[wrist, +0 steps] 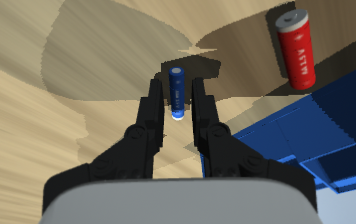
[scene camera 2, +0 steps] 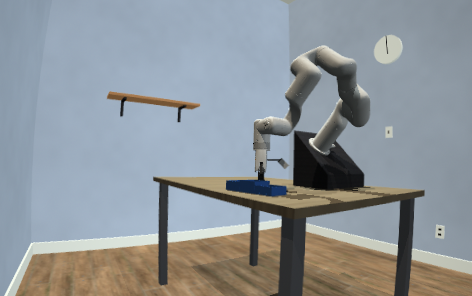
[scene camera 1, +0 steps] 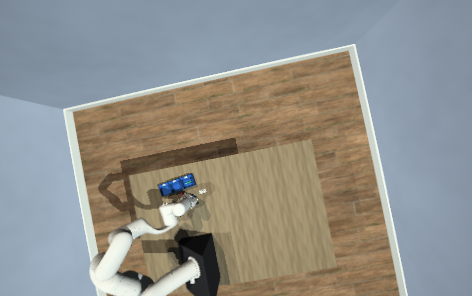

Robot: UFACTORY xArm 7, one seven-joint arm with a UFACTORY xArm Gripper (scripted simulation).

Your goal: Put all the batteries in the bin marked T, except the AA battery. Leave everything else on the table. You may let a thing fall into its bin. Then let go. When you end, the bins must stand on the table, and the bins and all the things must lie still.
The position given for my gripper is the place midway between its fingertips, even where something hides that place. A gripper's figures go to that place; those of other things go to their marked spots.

Scene:
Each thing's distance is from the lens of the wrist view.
my gripper (wrist: pixel 177 93): 14 cm
small blue battery (wrist: pixel 176 74): 12 cm
red battery (wrist: pixel 293 31): 12 cm

